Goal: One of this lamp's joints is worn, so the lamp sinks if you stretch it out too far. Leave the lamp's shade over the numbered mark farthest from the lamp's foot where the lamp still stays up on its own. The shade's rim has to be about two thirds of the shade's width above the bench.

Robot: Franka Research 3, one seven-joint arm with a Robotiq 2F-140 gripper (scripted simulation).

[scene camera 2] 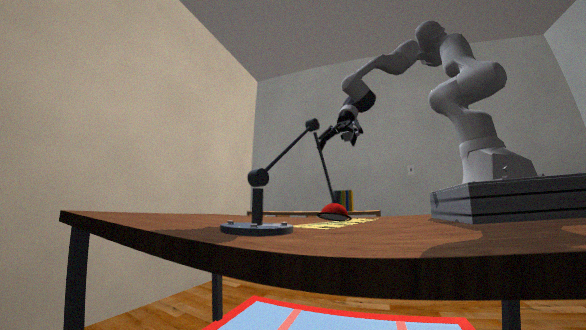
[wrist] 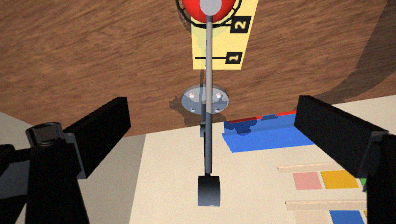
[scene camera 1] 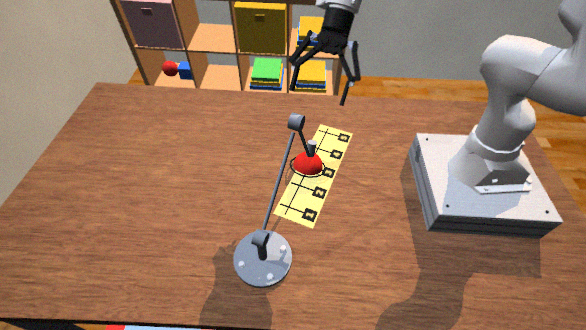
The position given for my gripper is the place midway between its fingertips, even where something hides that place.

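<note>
A lamp foot (scene camera 1: 257,267) is visible to me, and the wrist view (wrist: 193,99) shows that foot too. I can see a lamp shade (scene camera 1: 308,163), which is likewise visible in scene camera 2 (scene camera 2: 327,212). As for my gripper (scene camera 1: 315,98), I find it in the wrist view (wrist: 212,111) as well.
</note>
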